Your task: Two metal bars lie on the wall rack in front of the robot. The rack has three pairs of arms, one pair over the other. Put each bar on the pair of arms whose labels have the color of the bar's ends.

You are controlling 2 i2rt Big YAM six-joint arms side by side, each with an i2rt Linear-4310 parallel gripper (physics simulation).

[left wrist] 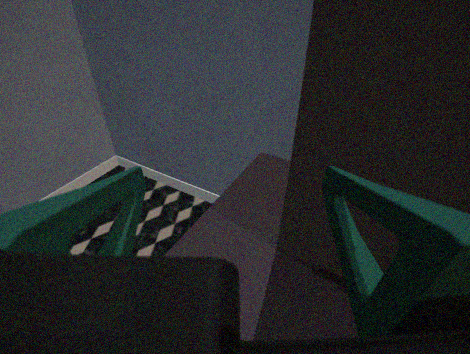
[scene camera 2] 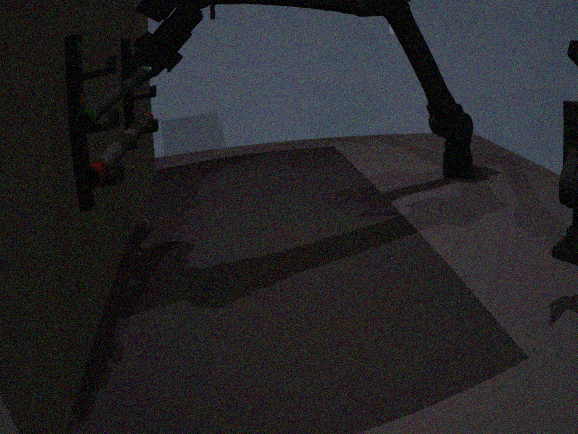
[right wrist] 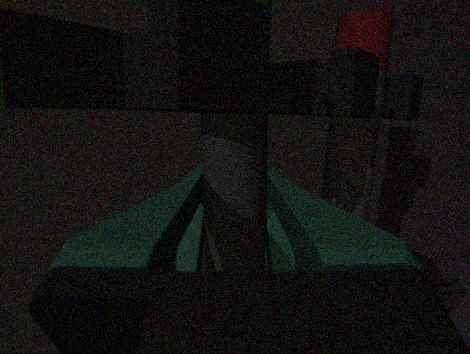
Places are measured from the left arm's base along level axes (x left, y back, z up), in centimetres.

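Pixels of known places: left gripper, fingertip midpoint: (left wrist: pixel 234 176); right gripper, fingertip midpoint: (right wrist: pixel 234 177); right arm's base at its link origin: (scene camera 2: pixel 458 172).
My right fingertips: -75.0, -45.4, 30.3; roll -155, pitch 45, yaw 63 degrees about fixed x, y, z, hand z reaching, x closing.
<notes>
Behind a point stands the place of what it marks, as x, y, z.
My right gripper (scene camera 2: pixel 146 71) (right wrist: pixel 234 177) @(-75.0, -45.4, 30.3) is shut on the green-ended metal bar (scene camera 2: pixel 112 99) @(-49.6, -58.0, 29.6) (right wrist: pixel 229 162) @(-75.1, -43.2, 32.4). In scene camera 2 this bar slants in front of the rack (scene camera 2: pixel 75 115) @(-39.6, -66.3, 29.2) and appears a little above the middle pair of arms. The red-ended bar (scene camera 2: pixel 114 151) @(-45.5, -59.5, 22.2) (right wrist: pixel 365 27) @(-80.6, -39.9, 22.6) lies on the lowest pair of arms, below it. Its red end shows at the upper right of the right wrist view. The picture is dark, and the labels are mostly hidden. My left gripper (left wrist: pixel 234 176) @(0.0, -52.9, 48.6) is open and empty, away from the rack and bars.
The wall panel (scene camera 2: pixel 40 275) @(-26.2, -76.7, 15.2) (left wrist: pixel 385 100) @(-22.9, -78.6, 43.8) carries the rack and rises from the table (scene camera 2: pixel 485 260) @(-15.7, -13.7, 0.0) (left wrist: pixel 225 235) @(2.3, -90.1, 0.0). A dark mat (scene camera 2: pixel 300 310) @(-26.5, -43.5, 0.0) covers much of the table. The right arm (scene camera 2: pixel 420 65) @(-52.5, 15.2, 28.6) arches over it. A checkered floor (left wrist: pixel 165 215) shows beyond the table edge.
</notes>
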